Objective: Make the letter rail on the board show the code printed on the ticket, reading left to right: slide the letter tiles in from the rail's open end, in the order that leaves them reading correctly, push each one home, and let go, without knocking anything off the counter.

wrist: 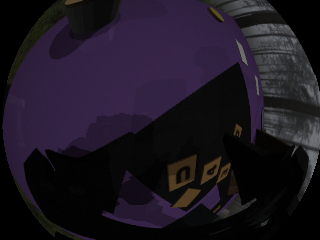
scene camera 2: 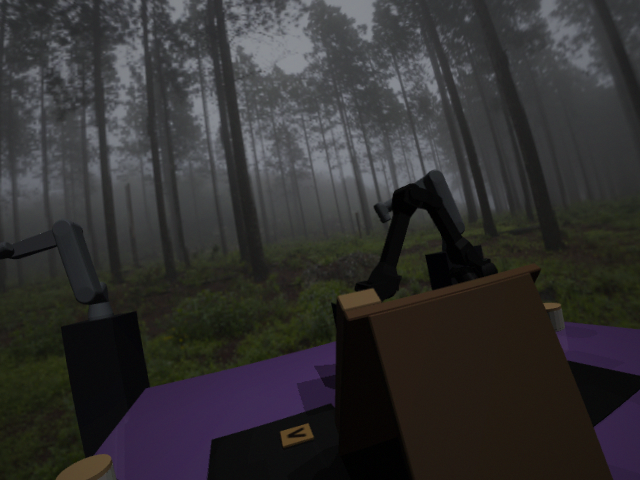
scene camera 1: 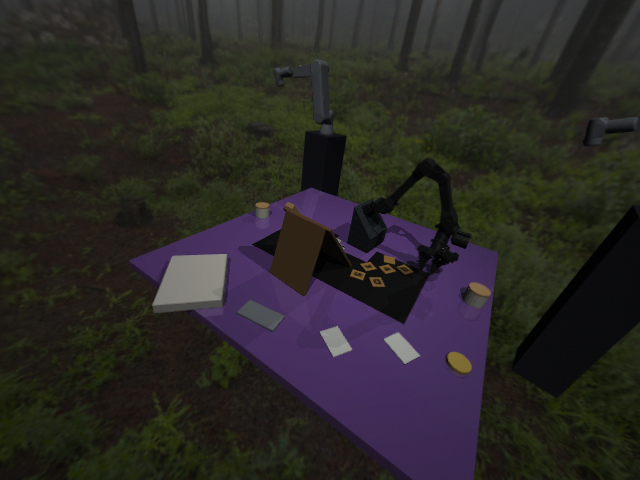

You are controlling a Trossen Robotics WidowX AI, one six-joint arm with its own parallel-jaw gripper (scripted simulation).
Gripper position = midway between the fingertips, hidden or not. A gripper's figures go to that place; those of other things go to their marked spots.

Scene:
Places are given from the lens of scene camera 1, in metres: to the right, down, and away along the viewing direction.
gripper (scene camera 1: 426, 272): 0.47, 0.14, 1.18
grey card (scene camera 1: 257, 313): -0.22, 0.26, 0.92

